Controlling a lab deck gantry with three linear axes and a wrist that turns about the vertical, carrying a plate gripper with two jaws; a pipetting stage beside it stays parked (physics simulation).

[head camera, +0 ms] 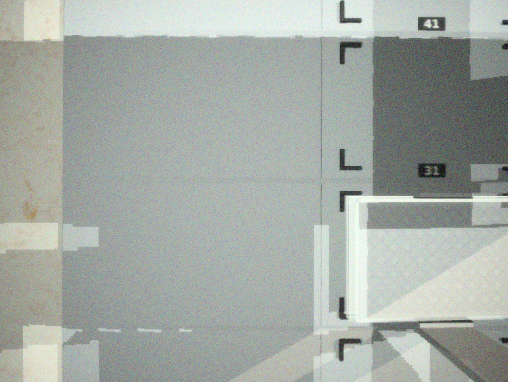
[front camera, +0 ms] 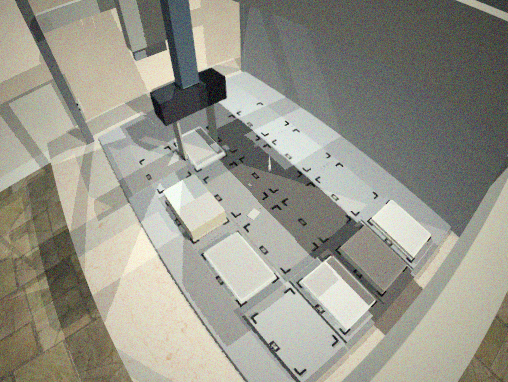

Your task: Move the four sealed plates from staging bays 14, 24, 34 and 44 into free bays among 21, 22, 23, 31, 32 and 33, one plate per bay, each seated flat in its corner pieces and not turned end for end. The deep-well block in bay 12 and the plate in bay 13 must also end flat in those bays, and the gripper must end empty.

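Seen in the pictures: gripper, fingertip midpoint: (head camera: 438,257) (front camera: 198,147); robot's base, origin of the base link: (front camera: 140,162).
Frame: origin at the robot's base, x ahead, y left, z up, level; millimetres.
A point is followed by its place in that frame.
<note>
A sealed plate (front camera: 196,142) @(x 53, y 150, z 18 mm) (head camera: 400,250) @(x 33, y 156, z 19 mm) lies level in or just above bay 21; any small height gap cannot be told. My gripper (front camera: 200,149) @(x 64, y 150, z 9 mm) (head camera: 444,260) @(x 64, y 150, z 9 mm) is down around it, its two jaws against the long sides, and looks shut on it. Sealed plates sit in bay 24 (front camera: 337,295) @(x 560, y 141, z 29 mm), bay 34 (front camera: 372,257) @(x 554, y 251, z 29 mm), in shadow, and bay 44 (front camera: 401,230) @(x 560, y 354, z 29 mm). Bay 14 (front camera: 295,332) @(x 560, y 41, z 15 mm) holds no plate. The tall deep-well block (front camera: 195,212) @(x 258, y 33, z 42 mm) sits in bay 12, and another plate (front camera: 240,267) @(x 399, y 41, z 14 mm) sits flat in bay 13. In the front view bays 22, 23, 31, 32 and 33 hold no plate.
The blue-grey gantry column (front camera: 181,45) @(x 84, y 142, z 306 mm) rises above the dark gripper body (front camera: 180,100) @(x 94, y 115, z 191 mm). Small label plates 31 (head camera: 431,170) @(x 64, y 211, z 0 mm) and 41 (head camera: 431,23) @(x 64, y 318, z 0 mm) show beside the held plate. A grey post (front camera: 57,75) @(x -207, y -103, z 236 mm) stands at the deck's far left.
</note>
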